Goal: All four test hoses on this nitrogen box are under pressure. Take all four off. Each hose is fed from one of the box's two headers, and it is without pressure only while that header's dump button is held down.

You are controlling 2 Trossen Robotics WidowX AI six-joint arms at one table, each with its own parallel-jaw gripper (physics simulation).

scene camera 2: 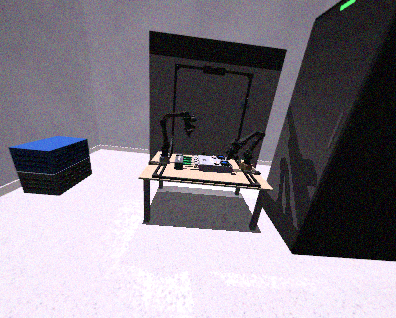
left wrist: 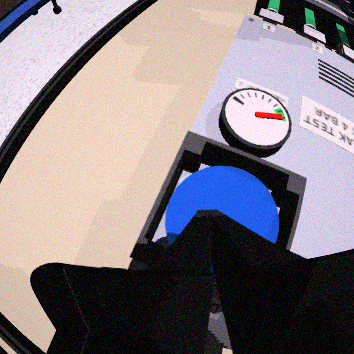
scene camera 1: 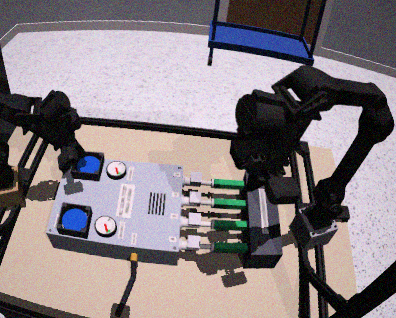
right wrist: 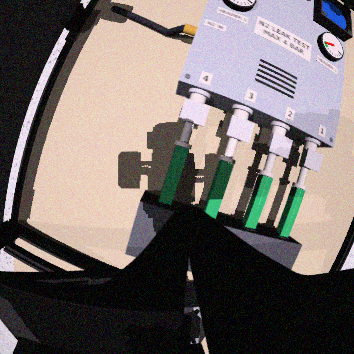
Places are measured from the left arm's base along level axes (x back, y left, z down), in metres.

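Pixels of known places: left gripper, fingertip midpoint: [scene camera 2: 226, 160] [left wrist: 206, 218] [scene camera 1: 84, 153] [right wrist: 346, 8]; right gripper, fingertip midpoint: [scene camera 2: 189, 137] [scene camera 1: 248, 190] [right wrist: 186, 216]; left arm's base, link origin: [scene camera 2: 246, 163] [scene camera 1: 4, 180]; right arm's base, link origin: [scene camera 2: 164, 155] [scene camera 1: 319, 218].
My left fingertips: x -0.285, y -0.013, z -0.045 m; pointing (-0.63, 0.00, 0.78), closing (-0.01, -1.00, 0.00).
Note:
For each thing: its top centre in the pictures, then the offset to it from my left fingertips. "*": a spot on its surface instead.
- upper gauge, surface spot: [left wrist: 256, 120] [scene camera 1: 114, 168] * dx -0.077, dy -0.046, dz +0.035 m
- Hose 1, surface spot: [right wrist: 292, 212] [scene camera 1: 229, 182] * dx -0.376, dy -0.161, dz +0.064 m
- hose 2, surface spot: [right wrist: 259, 202] [scene camera 1: 230, 201] * dx -0.350, dy -0.224, dz +0.065 m
- hose 3, surface spot: [right wrist: 220, 187] [scene camera 1: 229, 222] * dx -0.319, dy -0.286, dz +0.065 m
- hose 4, surface spot: [right wrist: 174, 175] [scene camera 1: 231, 245] * dx -0.296, dy -0.352, dz +0.065 m
- dark block, surface spot: [right wrist: 137, 232] [scene camera 1: 268, 251] * dx -0.370, dy -0.412, dz +0.049 m
- supply hose with a yellow fitting, surface spot: [right wrist: 190, 30] [scene camera 1: 135, 256] * dx -0.063, dy -0.304, dz +0.082 m
The grey nitrogen box [scene camera 1: 155, 175] [right wrist: 235, 55] has two blue dump buttons, upper [scene camera 1: 89, 165] [left wrist: 225, 195] and lower [scene camera 1: 75, 220]. The upper gauge [scene camera 1: 116, 169] [left wrist: 256, 120] has its needle at the green mark. Hose 1 [scene camera 1: 228, 184] [right wrist: 292, 212], hose 2 [scene camera 1: 228, 203] [right wrist: 259, 202], hose 3 [scene camera 1: 230, 224] [right wrist: 220, 187] and hose 4 [scene camera 1: 230, 247] [right wrist: 174, 175] sit with white couplings at their ports. My left gripper [left wrist: 206, 218] is shut and empty over the upper button; contact cannot be told. My right gripper [right wrist: 186, 216] is shut and empty above the hoses' far ends.
A dark block [scene camera 1: 264, 252] [right wrist: 137, 232] stands at the hoses' far ends. A supply hose with a yellow fitting [scene camera 1: 133, 257] [right wrist: 190, 30] leaves the box's near side. Dark rails [scene camera 1: 160, 126] edge the table. A blue cart [scene camera 1: 260, 44] stands behind. A tall dark cabinet [scene camera 2: 345, 150] stands beside the table.

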